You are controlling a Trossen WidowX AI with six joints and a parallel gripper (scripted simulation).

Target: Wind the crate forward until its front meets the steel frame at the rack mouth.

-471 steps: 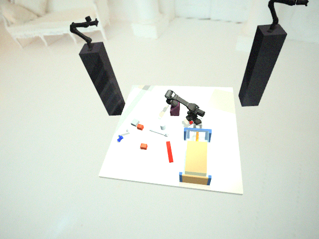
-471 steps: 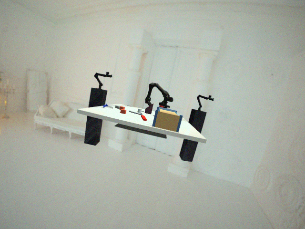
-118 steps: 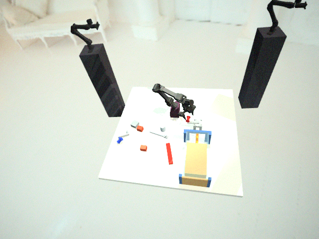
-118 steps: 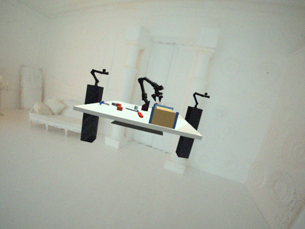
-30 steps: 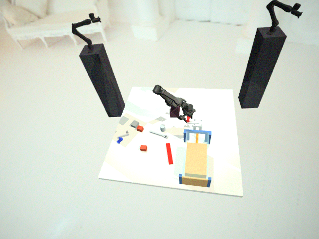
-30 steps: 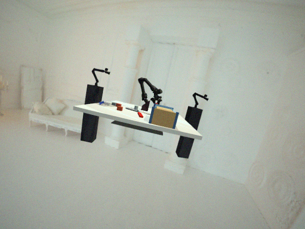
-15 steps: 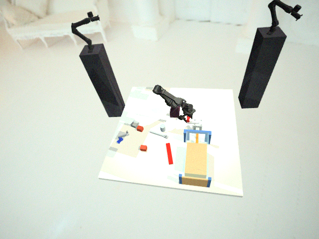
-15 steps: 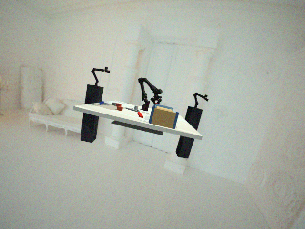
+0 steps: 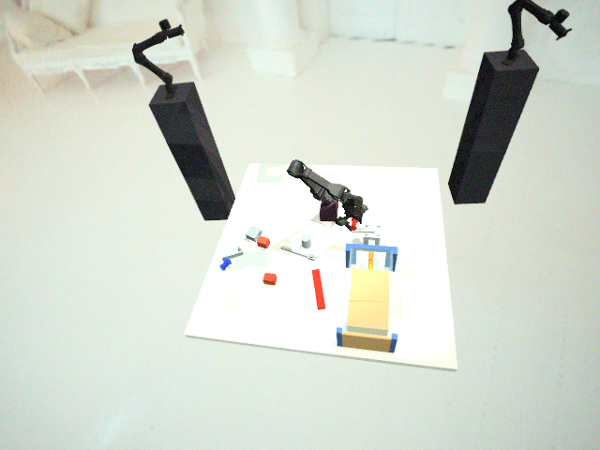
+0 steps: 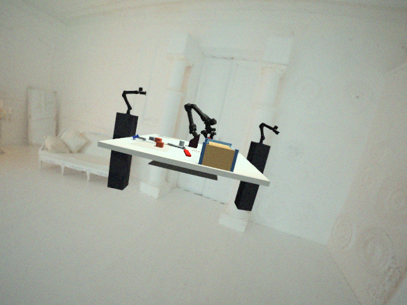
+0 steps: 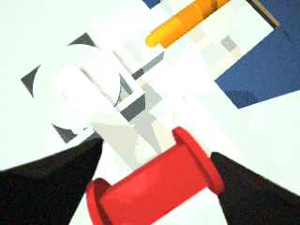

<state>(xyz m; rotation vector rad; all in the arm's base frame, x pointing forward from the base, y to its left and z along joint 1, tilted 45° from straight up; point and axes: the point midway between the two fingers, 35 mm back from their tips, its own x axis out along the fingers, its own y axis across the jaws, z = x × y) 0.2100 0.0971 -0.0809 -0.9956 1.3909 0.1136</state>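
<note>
Now: the red grip 10 mm behind my gripper tip and 10 mm to the right of it. Also, from my gripper tip: hand winch: 30 mm behind, 80 mm to the left, 100 mm below; blue steel frame: 150 mm ahead, 70 mm to the left, 30 mm below; red-knobbed winch handle: 10 mm behind, 30 mm to the left, 30 mm below.
</note>
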